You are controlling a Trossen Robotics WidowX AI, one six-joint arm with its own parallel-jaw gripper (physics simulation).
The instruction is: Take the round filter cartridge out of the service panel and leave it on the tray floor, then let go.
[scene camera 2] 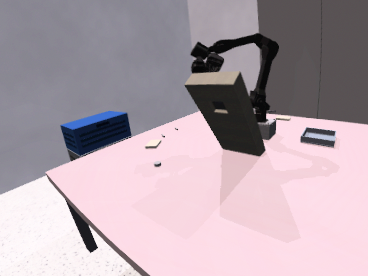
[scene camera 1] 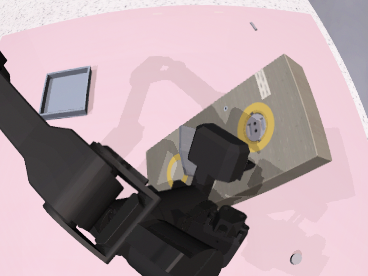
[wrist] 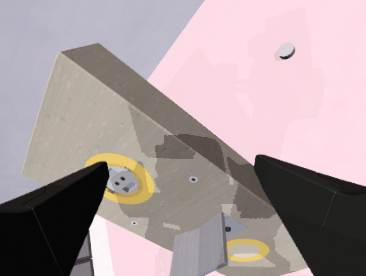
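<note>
The round grey filter cartridge (scene camera 1: 256, 126) (wrist: 123, 182) sits in its socket inside a yellow ring on the tilted service panel (scene camera 1: 287, 95) (scene camera 2: 232, 132) (wrist: 70, 110). In the wrist view its left edge is partly covered by a finger. My gripper (wrist: 182, 165) is open and empty, with its fingers wide apart above the panel face. The cartridge lies near the left fingertip in that view, not centred between the fingers. In scene camera 1 the arm hides the fingertips. The shallow blue-grey tray (scene camera 1: 65, 117) (scene camera 2: 318, 143) stands apart from the panel.
A grey flap (scene camera 1: 187, 142) (wrist: 199, 250) stands out from the panel beside a second yellow ring (wrist: 265, 250). A small loose disc (scene camera 1: 296, 259) (scene camera 2: 157, 164) (wrist: 286, 50) and a thin pin (scene camera 1: 253, 26) lie on the table. A blue crate (scene camera 2: 97, 134) stands beyond the table edge.
</note>
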